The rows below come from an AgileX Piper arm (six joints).
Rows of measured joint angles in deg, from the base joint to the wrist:
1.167, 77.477, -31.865, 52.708, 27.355, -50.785
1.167, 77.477, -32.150, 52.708, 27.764, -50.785
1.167, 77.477, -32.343, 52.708, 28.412, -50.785
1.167, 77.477, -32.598, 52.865, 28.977, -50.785
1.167, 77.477, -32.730, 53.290, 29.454, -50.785
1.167, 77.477, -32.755, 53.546, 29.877, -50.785
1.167, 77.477, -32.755, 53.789, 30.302, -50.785
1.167, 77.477, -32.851, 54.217, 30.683, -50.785
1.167, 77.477, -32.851, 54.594, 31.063, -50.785
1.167, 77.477, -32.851, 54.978, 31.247, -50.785
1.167, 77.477, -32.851, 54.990, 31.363, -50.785
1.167, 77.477, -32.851, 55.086, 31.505, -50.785
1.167, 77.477, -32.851, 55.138, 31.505, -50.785
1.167, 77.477, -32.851, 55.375, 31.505, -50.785
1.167, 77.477, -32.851, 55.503, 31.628, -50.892
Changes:
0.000, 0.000, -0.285, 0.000, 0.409, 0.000
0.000, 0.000, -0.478, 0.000, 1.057, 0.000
0.000, 0.000, -0.733, 0.157, 1.622, 0.000
0.000, 0.000, -0.865, 0.582, 2.099, 0.000
0.000, 0.000, -0.890, 0.838, 2.522, 0.000
0.000, 0.000, -0.890, 1.081, 2.947, 0.000
0.000, 0.000, -0.986, 1.509, 3.328, 0.000
0.000, 0.000, -0.986, 1.886, 3.708, 0.000
0.000, 0.000, -0.986, 2.270, 3.892, 0.000
0.000, 0.000, -0.986, 2.282, 4.008, 0.000
0.000, 0.000, -0.986, 2.378, 4.150, 0.000
0.000, 0.000, -0.986, 2.430, 4.150, 0.000
0.000, 0.000, -0.986, 2.667, 4.150, 0.000
0.000, 0.000, -0.986, 2.795, 4.273, -0.107

